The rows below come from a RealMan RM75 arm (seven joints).
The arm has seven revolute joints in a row. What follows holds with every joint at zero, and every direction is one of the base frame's.
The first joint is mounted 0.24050 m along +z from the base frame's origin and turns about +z.
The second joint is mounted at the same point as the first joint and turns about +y.
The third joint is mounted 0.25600 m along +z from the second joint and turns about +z.
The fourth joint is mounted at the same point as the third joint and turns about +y.
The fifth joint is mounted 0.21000 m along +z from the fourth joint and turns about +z.
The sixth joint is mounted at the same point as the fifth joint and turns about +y.
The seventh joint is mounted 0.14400 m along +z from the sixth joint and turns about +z.
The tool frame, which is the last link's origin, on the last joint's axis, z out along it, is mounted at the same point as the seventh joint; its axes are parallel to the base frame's.
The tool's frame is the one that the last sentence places.
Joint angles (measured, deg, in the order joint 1, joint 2, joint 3, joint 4, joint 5, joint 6, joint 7), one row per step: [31.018 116.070 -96.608 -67.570 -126.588 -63.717 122.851]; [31.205 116.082 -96.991 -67.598 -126.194 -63.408 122.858]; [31.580 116.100 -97.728 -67.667 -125.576 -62.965 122.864]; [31.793 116.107 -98.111 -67.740 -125.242 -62.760 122.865]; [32.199 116.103 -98.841 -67.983 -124.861 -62.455 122.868]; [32.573 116.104 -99.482 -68.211 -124.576 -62.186 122.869]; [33.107 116.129 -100.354 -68.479 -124.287 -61.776 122.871]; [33.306 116.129 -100.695 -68.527 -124.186 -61.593 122.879]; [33.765 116.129 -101.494 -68.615 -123.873 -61.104 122.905]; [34.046 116.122 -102.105 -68.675 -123.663 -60.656 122.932]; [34.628 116.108 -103.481 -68.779 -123.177 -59.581 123.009]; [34.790 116.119 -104.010 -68.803 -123.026 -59.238 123.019]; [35.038 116.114 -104.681 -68.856 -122.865 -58.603 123.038]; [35.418 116.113 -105.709 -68.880 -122.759 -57.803 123.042]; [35.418 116.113 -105.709 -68.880 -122.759 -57.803 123.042]
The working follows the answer.
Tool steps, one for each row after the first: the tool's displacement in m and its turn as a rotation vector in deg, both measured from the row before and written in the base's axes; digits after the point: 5 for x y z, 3 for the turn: [-0.00249 -0.00004 -0.00136 -0.091 0.302 0.341]; [-0.00450 -0.00034 -0.00256 -0.284 0.403 0.687]; [-0.00261 -0.00020 -0.00128 -0.164 0.224 0.397]; [-0.00475 -0.00038 -0.00211 -0.296 0.185 0.897]; [-0.00425 -0.00033 -0.00183 -0.250 0.127 0.830]; [-0.00564 -0.00043 -0.00262 -0.304 0.105 1.150]; [-0.00182 -0.00016 -0.00103 -0.105 0.010 0.390]; [-0.00428 -0.00038 -0.00245 -0.223 0.108 0.863]; [-0.00277 -0.00031 -0.00180 -0.095 0.079 0.598]; [-0.00583 -0.00086 -0.00408 -0.173 0.213 1.252]; [-0.00169 -0.00071 -0.00168 -0.135 0.026 0.420]; [-0.00258 -0.00030 -0.00191 0.030 0.088 0.637]; [-0.00320 -0.00081 -0.00304 -0.082 -0.081 0.966]; [0.00000 0.00000 0.00000 0.000 0.000 0.000]
Tool pose at each row, in the base's axes (x y z in m, rotation vector in deg; rounded; the steps above come from the unrounded poses): [0.17541 0.35083 -0.06480 -162.976 20.881 -11.544]; [0.17292 0.35079 -0.06616 -163.169 20.455 -11.072]; [0.16842 0.35045 -0.06872 -163.609 19.554 -10.431]; [0.16581 0.35025 -0.07000 -163.859 19.029 -10.072]; [0.16106 0.34987 -0.07210 -164.285 17.778 -9.702]; [0.15681 0.34954 -0.07393 -164.639 16.607 -9.415]; [0.15117 0.34911 -0.07655 -165.063 14.966 -9.111]; [0.14935 0.34896 -0.07758 -165.201 14.403 -9.044]; [0.14507 0.34857 -0.08003 -165.504 13.172 -8.771]; [0.14230 0.34826 -0.08184 -165.650 12.319 -8.566]; [0.13647 0.34740 -0.08591 -165.923 10.540 -8.063]; [0.13478 0.34669 -0.08760 -166.082 9.932 -7.971]; [0.13220 0.34639 -0.08951 -166.090 9.024 -7.730]; [0.12901 0.34557 -0.09255 -166.196 7.606 -7.689]; [0.12901 0.34557 -0.09255 -166.196 7.606 -7.689]

